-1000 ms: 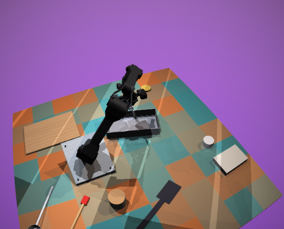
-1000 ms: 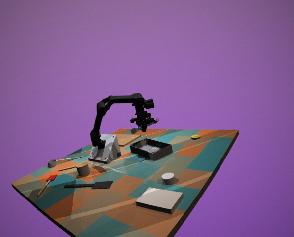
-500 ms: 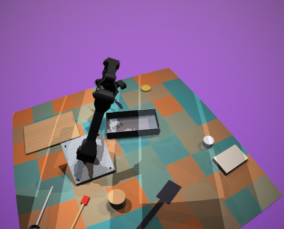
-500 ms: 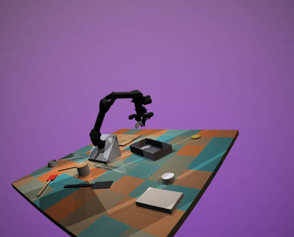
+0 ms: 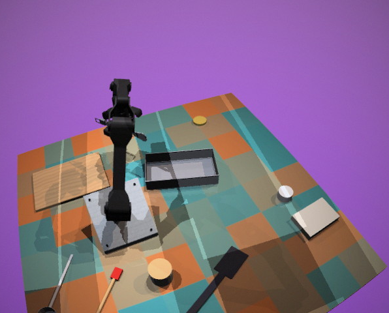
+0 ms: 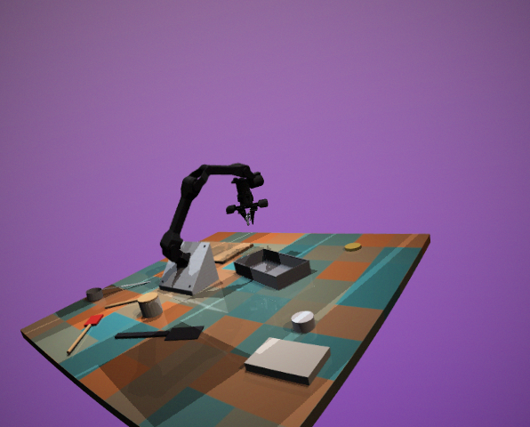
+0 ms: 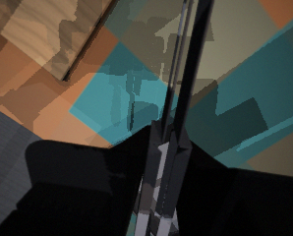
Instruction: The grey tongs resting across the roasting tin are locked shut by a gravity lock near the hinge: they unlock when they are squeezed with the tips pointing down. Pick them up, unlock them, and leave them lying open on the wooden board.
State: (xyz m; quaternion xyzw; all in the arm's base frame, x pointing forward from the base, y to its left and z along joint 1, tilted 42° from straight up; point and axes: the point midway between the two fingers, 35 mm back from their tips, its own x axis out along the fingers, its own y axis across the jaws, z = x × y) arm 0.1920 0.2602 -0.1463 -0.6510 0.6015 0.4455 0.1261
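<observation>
The wooden board lies 300 mm behind my gripper tip, 60 mm to the left of it and 150 mm below it. Also, from my gripper tip: black spatula 670 mm to the right, 160 mm below; then pale flat block 470 mm ahead, 710 mm to the right, 150 mm below; then roasting tin 160 mm ahead, 180 mm to the right, 130 mm below.
</observation>
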